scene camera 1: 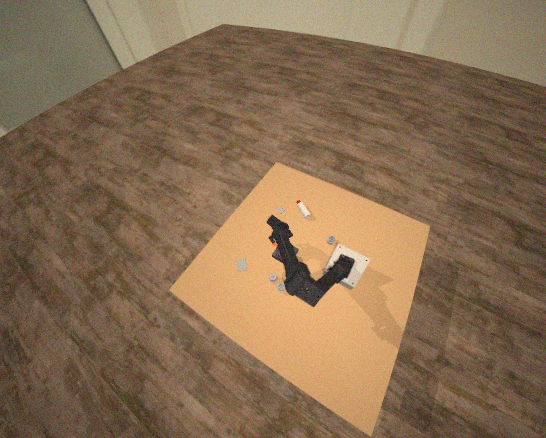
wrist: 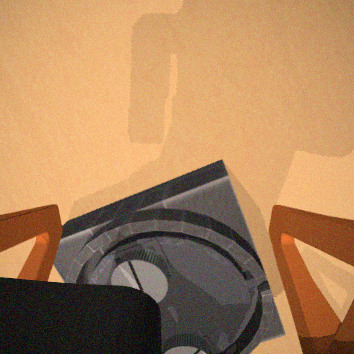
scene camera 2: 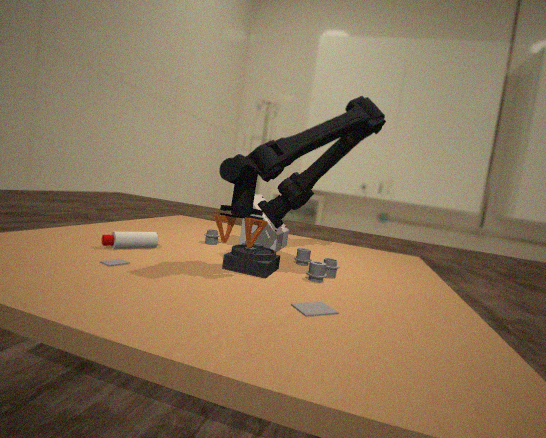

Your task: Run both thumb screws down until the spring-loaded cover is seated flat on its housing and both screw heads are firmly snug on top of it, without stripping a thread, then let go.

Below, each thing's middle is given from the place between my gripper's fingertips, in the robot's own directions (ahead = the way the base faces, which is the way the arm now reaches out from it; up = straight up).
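I can see the white cylinder with red cap [scene camera 2: 118, 240], which is 50 mm below my hand, 330 mm to the right of it and 20 mm behind it.
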